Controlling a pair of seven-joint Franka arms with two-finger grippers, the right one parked.
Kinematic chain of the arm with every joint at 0, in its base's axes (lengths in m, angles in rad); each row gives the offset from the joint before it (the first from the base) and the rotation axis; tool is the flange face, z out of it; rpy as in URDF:
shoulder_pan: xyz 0 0 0.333 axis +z
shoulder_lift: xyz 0 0 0 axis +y
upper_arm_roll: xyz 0 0 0.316 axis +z
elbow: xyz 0.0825 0 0 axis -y
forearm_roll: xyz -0.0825 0 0.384 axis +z
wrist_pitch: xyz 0 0 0 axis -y
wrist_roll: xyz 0.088 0 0 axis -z
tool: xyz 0 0 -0.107 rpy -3.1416 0 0
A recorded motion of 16 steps. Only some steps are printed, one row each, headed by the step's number.
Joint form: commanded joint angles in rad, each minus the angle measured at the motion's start. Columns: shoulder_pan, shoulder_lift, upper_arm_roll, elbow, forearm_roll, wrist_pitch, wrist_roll.
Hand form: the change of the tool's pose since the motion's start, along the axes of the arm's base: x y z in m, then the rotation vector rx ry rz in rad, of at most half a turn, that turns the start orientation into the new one. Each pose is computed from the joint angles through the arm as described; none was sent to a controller.
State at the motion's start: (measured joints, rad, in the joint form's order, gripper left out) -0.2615 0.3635 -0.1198 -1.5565 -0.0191 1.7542 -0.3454
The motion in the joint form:
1: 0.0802 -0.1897 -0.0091 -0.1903 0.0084 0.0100 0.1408
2: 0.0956 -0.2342 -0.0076 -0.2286 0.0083 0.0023 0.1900
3: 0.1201 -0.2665 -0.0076 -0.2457 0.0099 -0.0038 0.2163
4: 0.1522 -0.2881 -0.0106 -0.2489 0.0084 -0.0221 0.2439
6: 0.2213 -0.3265 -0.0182 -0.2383 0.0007 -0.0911 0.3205
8: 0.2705 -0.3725 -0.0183 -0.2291 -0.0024 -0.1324 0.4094
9: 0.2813 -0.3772 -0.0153 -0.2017 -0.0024 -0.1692 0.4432
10: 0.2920 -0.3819 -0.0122 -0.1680 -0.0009 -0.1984 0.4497
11: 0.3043 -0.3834 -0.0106 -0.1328 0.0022 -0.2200 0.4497
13: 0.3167 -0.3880 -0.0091 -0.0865 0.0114 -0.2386 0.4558
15: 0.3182 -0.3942 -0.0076 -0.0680 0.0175 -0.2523 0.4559
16: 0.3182 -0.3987 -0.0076 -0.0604 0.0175 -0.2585 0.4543
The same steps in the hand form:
1: -0.0361 0.0553 0.0307 0.0005 -0.0161 -0.0761
2: -0.0461 0.0677 0.0385 -0.0015 -0.0152 -0.1087
3: -0.0500 0.0830 0.0487 -0.0021 -0.0248 -0.1111
4: -0.0517 0.1000 0.0582 -0.0052 -0.0248 -0.1092
6: -0.0574 0.1349 0.0797 -0.0173 -0.0040 -0.1223
8: -0.0656 0.1618 0.1061 -0.0300 -0.0180 -0.1612
9: -0.0669 0.1693 0.1187 -0.0349 -0.0134 -0.1814
10: -0.0674 0.1768 0.1347 -0.0340 -0.0229 -0.1750
11: -0.0666 0.1845 0.1503 -0.0308 -0.0382 -0.1622
13: -0.0664 0.1928 0.1728 -0.0216 -0.0707 -0.1560
15: -0.0686 0.1950 0.1836 -0.0146 -0.0816 -0.1537
16: -0.0703 0.1950 0.1891 -0.0138 -0.0875 -0.1522

